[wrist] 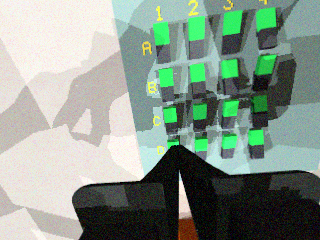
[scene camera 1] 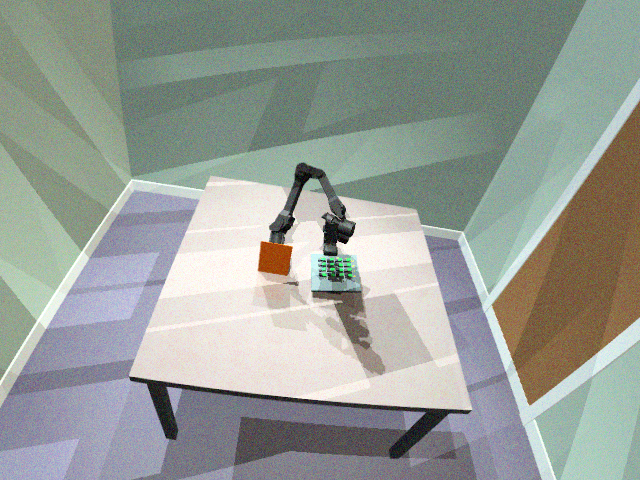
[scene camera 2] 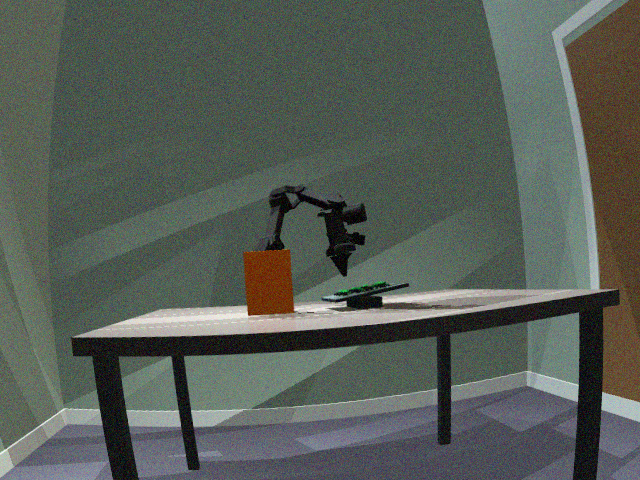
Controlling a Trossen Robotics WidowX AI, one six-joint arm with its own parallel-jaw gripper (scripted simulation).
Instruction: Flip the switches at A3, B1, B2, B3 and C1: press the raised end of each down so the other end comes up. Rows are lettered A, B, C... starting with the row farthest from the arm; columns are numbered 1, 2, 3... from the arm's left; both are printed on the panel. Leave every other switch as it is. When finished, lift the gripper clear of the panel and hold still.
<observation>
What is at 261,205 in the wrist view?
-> The gripper.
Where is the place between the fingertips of the gripper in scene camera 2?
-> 344,276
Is the gripper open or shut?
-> Shut.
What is the gripper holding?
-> Nothing.
</observation>
